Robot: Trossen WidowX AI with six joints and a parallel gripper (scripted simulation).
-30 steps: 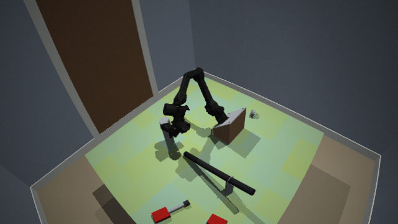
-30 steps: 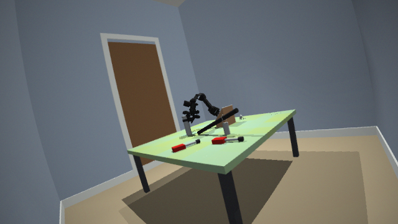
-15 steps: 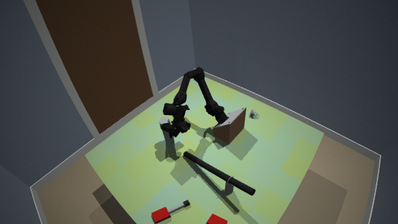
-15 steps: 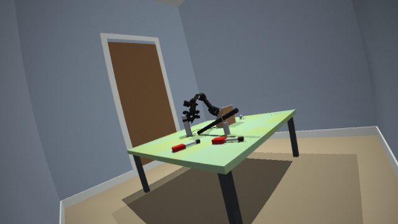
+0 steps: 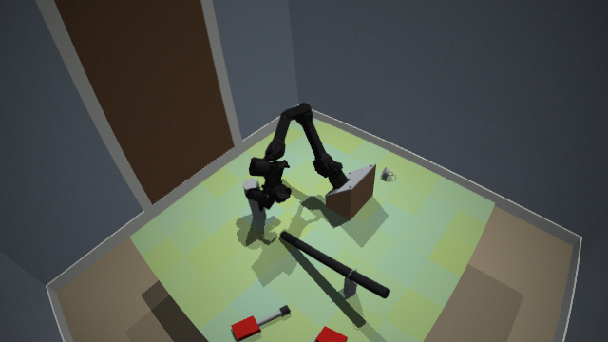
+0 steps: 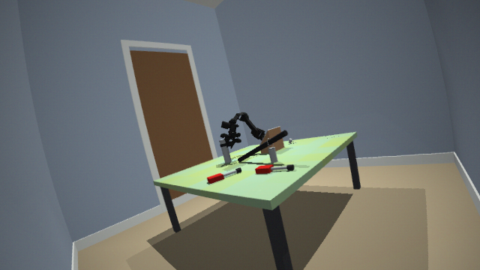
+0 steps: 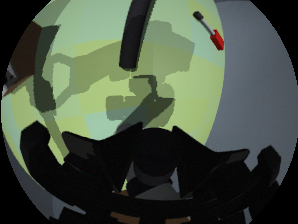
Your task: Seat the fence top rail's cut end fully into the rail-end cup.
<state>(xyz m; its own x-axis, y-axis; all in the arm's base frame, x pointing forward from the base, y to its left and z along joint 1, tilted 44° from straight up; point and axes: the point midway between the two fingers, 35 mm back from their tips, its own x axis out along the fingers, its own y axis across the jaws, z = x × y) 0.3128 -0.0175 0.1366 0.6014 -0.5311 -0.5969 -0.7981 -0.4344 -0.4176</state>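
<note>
Now: gripper tip 30 mm below the rail-end cup, 20 mm to the left of it and 20 mm past it. From my gripper tip the other things lie so: small grey fitting (620 mm behind, 180 mm to the left, 110 mm below); short grey post (450 mm to the left, 30 mm behind, 20 mm below).
</note>
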